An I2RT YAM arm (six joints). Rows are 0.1 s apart.
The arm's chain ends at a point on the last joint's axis. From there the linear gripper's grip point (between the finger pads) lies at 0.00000 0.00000 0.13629 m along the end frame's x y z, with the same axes.
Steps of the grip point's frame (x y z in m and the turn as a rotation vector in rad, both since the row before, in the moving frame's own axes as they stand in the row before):
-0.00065 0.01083 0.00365 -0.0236 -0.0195 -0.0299
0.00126 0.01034 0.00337 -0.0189 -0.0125 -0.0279
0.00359 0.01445 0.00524 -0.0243 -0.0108 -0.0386
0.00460 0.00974 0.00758 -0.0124 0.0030 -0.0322
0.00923 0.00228 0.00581 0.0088 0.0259 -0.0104
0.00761 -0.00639 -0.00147 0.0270 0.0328 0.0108
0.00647 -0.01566 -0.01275 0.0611 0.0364 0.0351
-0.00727 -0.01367 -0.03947 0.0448 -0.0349 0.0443
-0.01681 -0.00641 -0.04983 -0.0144 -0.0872 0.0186
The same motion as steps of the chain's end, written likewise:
0.00196 0.00757 0.00371 -0.0236 -0.0195 -0.0299
0.00293 0.00774 0.00340 -0.0189 -0.0125 -0.0279
0.00500 0.01111 0.00529 -0.0243 -0.0108 -0.0386
0.00416 0.00806 0.00759 -0.0124 0.0030 -0.0322
0.00571 0.00350 0.00586 0.0088 0.0259 -0.0104
0.00312 -0.00274 -0.00135 0.0270 0.0328 0.0108
0.00137 -0.00743 -0.01241 0.0611 0.0364 0.0351
-0.00265 -0.00746 -0.03925 0.0448 -0.0349 0.0443
-0.00492 -0.00826 -0.04930 -0.0144 -0.0872 0.0186

